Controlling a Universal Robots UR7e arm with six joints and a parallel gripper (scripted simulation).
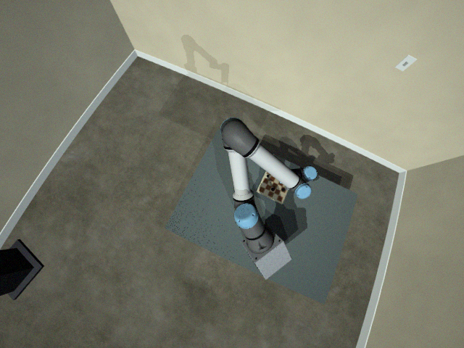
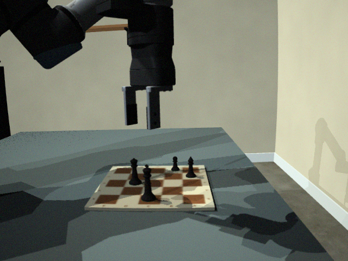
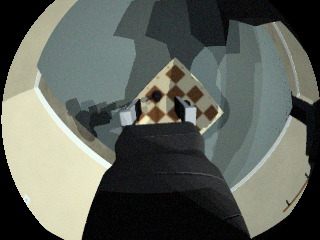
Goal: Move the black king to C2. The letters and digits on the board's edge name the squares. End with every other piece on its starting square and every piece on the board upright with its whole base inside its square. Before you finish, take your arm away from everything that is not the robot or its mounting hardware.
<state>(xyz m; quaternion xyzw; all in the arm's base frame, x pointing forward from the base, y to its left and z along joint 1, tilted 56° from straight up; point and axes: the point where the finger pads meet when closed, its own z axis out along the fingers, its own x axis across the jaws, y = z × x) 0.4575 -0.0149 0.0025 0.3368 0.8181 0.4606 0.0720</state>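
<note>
The black king lies 120 mm below my hand. The rest, counted from my hand: black queen 40 mm behind, 70 mm to the left, 120 mm below; then chessboard 10 mm behind, 80 mm to the left, 150 mm below; then black bishop 60 mm ahead, 130 mm to the left, 130 mm below.
</note>
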